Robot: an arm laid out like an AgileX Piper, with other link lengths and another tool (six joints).
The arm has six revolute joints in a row. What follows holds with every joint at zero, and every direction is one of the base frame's.
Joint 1 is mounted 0.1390 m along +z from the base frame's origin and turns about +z.
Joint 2 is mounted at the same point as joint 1 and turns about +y.
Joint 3 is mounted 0.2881 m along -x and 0.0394 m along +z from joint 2 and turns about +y.
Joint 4 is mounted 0.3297 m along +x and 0.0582 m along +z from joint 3 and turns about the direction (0.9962, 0, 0.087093).
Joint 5 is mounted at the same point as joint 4 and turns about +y.
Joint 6 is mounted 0.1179 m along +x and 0.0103 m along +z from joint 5 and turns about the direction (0.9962, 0, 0.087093).
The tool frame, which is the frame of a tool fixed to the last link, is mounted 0.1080 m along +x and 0.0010 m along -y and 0.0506 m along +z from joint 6; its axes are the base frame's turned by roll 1.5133, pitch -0.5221 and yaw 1.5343 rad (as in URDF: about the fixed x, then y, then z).
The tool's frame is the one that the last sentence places.
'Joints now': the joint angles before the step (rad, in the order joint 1, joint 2, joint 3, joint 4, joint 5, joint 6). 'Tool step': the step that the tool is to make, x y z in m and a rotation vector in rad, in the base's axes. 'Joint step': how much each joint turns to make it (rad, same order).
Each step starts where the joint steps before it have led.
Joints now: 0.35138, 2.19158, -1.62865, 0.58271, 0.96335, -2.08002
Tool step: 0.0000, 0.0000, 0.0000, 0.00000, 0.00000, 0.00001
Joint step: 0.00000, 0.00000, -0.00001, 0.00000, 0.00001, -0.00001
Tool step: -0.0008, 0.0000, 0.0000, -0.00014, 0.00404, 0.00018
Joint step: 0.00007, -0.00001, 0.00015, 0.00005, 0.00346, 0.00180
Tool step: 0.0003, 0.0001, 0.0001, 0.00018, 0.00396, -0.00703
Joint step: -0.00009, -0.00002, -0.00001, -0.00001, 0.00007, 0.00801
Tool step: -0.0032, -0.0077, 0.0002, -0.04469, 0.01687, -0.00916
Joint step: 0.00181, -0.01221, 0.00009, -0.05757, 0.02314, 0.05429
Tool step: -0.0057, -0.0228, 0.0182, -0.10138, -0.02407, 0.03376
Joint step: -0.00007, -0.06202, -0.00011, -0.13534, 0.06127, 0.05192
